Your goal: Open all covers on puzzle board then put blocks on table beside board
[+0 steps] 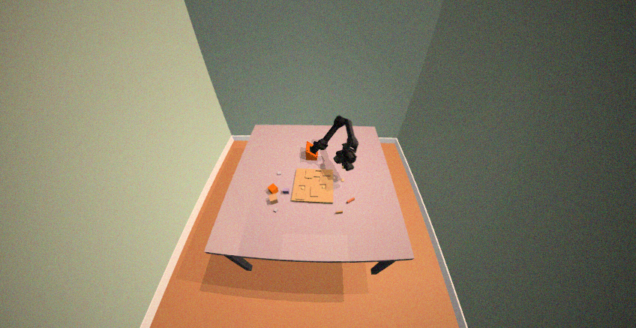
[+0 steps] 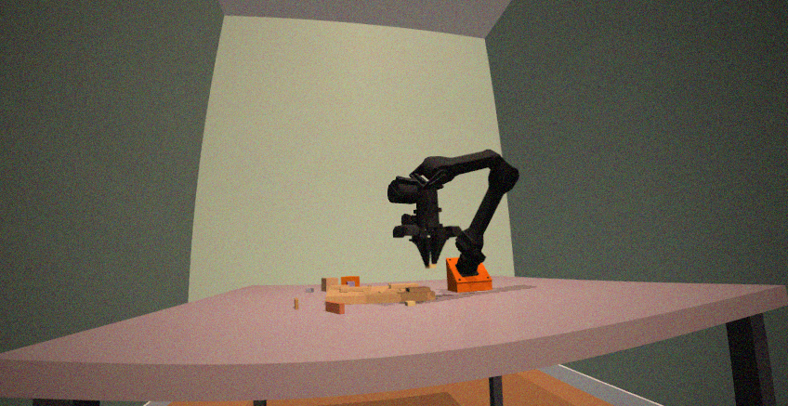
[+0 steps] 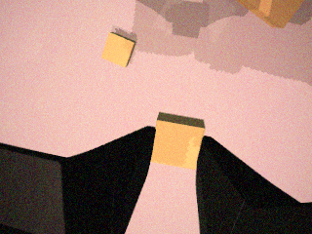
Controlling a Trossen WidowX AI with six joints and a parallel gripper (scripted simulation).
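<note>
Right now my gripper tip is 44 cm to the left of the purple piece, 16 cm short of it and 8 cm above it. Also, from my gripper tip: grey block 51 cm to the right, 9 cm below, 2 cm behind; brown peg 33 cm ahead, 8 cm below, 6 cm to the right; orange peg 24 cm ahead, 8 cm below, 3 cm to the left.
</note>
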